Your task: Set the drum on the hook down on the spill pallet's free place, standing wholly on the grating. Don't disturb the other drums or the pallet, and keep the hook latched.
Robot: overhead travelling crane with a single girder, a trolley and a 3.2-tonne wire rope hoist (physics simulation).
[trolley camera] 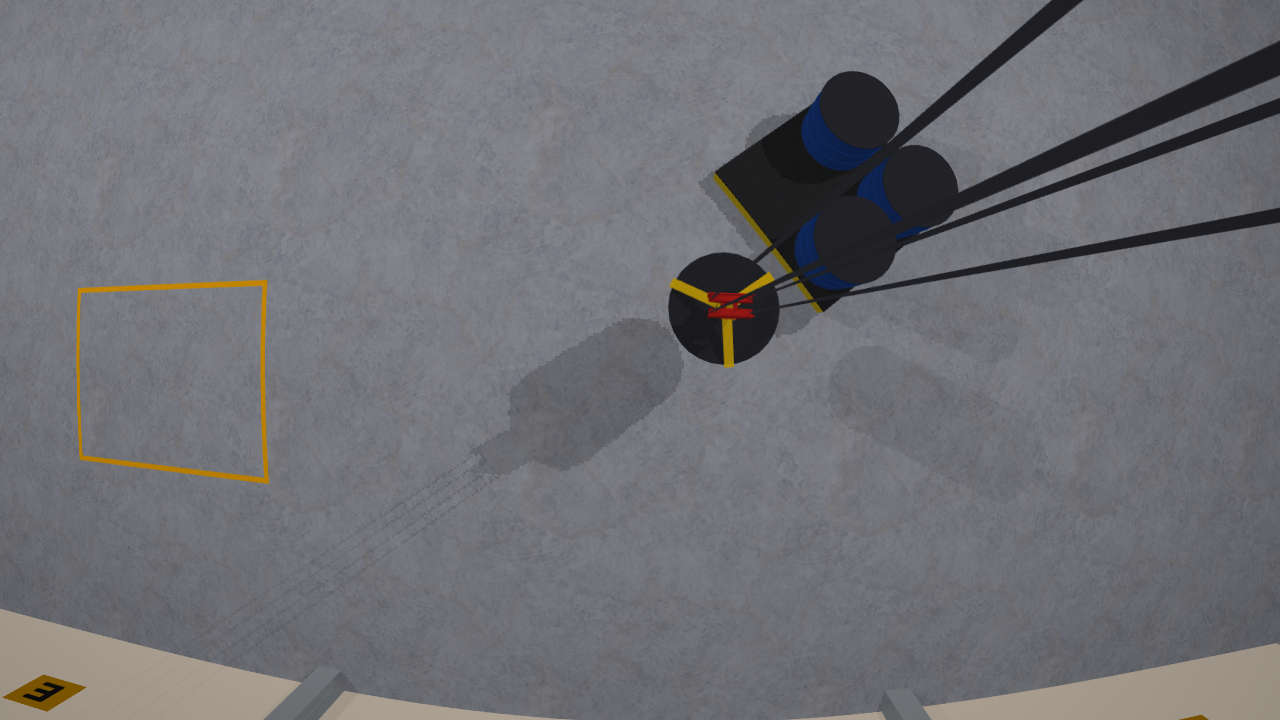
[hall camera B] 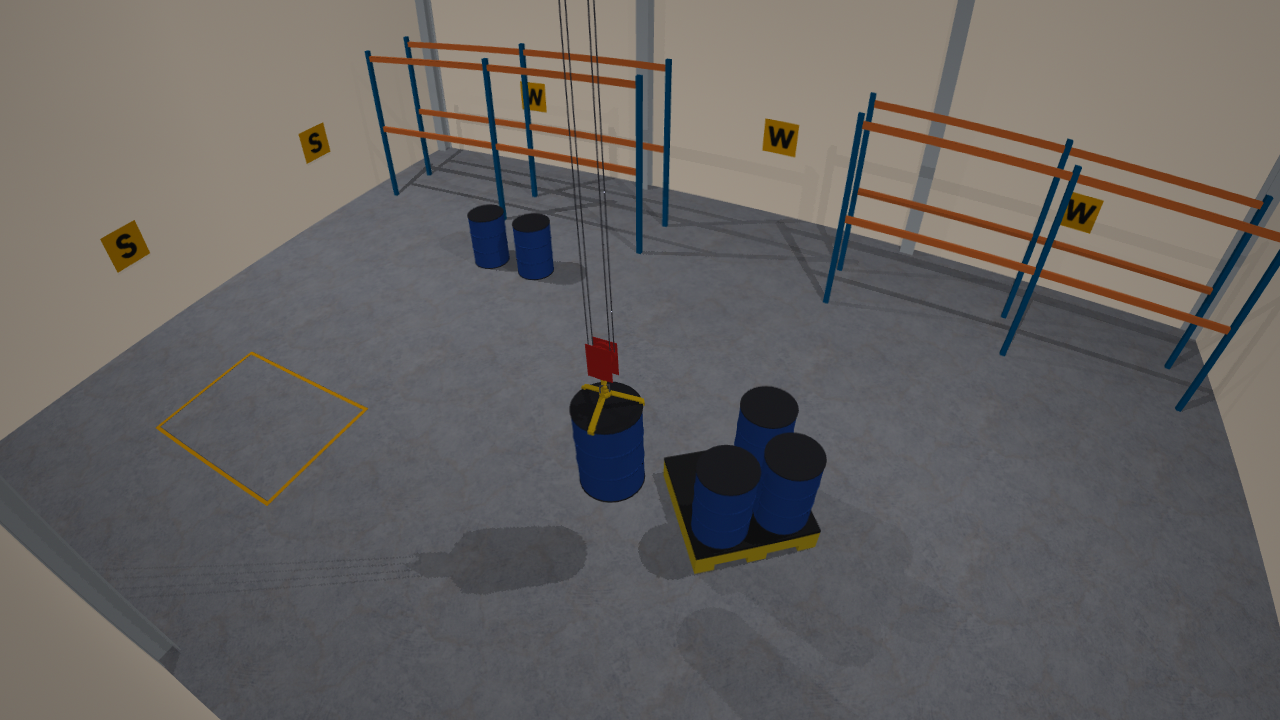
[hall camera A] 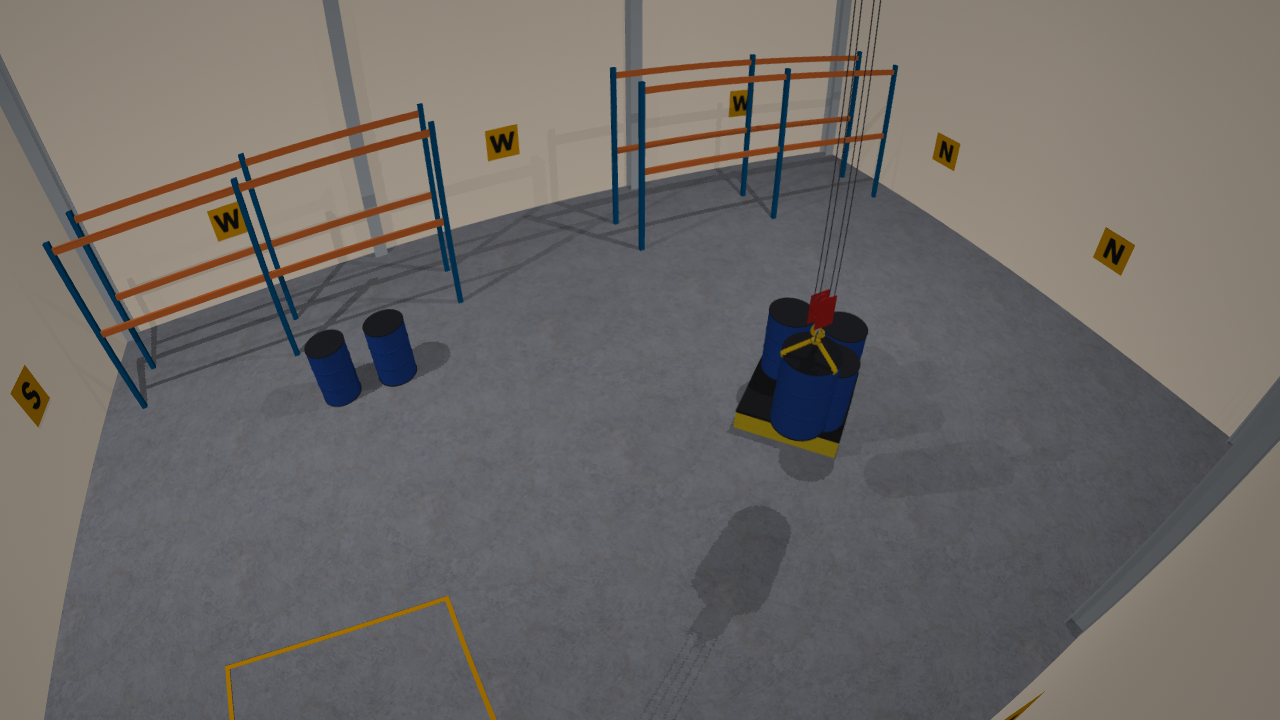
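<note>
The blue drum on the hook (hall camera A: 799,407) (hall camera B: 611,461) (trolley camera: 702,338) hangs upright above the floor. My gripper, the hook with a yellow three-legged lifter (hall camera A: 817,336) (hall camera B: 604,392) (trolley camera: 728,307), is shut on its rim. In hall camera B, the drum hangs left of the spill pallet (hall camera A: 760,426) (hall camera B: 683,471) (trolley camera: 760,183); in the trolley camera, at its lower left. Three blue drums stand on the pallet: one drum (hall camera B: 760,432) (trolley camera: 857,111), a second (hall camera B: 723,510) (trolley camera: 845,225), a third (hall camera B: 787,494) (trolley camera: 921,183). The free place is the back-left corner in hall camera B. The latch is too small to tell.
Two loose drums (hall camera A: 332,371) (hall camera B: 533,248) stand near one rack (hall camera A: 266,275) (hall camera B: 639,179). Another rack (hall camera A: 641,179) (hall camera B: 1038,268) stands along the same wall. A yellow floor outline (hall camera A: 335,633) (hall camera B: 308,381) (trolley camera: 264,376) lies away from the pallet. The red hook block (hall camera A: 821,309) (hall camera B: 601,360) hangs over the drum.
</note>
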